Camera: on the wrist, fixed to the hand. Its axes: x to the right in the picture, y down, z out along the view.
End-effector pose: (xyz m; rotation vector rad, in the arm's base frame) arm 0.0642 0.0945 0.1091 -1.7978 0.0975 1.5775
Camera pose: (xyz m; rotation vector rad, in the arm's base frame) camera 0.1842 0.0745 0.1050 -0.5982 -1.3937 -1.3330
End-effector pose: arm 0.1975 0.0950 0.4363 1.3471 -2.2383 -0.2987
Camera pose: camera 0.2794 0.0598 0.5191 2.2686 1.5569 -0.3769
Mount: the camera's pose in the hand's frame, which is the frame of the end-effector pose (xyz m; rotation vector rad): 0.0251 -0.0436 -0.1108 -0.1780 0.9741 -2.9715
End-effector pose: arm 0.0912 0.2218 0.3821 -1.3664 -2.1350 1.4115
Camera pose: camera 0.1225 0.3034 0.4667 1.2083 -0.9895 -0.6753
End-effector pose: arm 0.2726 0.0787 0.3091 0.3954 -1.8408 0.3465
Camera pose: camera 0.3794 0.0844 0.3672 1.6918 0.8287 -1.3621
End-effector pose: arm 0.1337 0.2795 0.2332 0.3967 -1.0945 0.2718
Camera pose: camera 0.2513 0.2897 0.2038 1.0716 1.1291 -2.0075
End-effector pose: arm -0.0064 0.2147 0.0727 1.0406 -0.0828 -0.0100
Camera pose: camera 0.0281 0.2869 -0.0190 -0.0242 2.2708 -2.0530
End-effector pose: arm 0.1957 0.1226 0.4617 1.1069 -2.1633 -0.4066
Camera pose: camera 0.2869 0.0792 0.5296 2.3667 1.4780 -0.6702
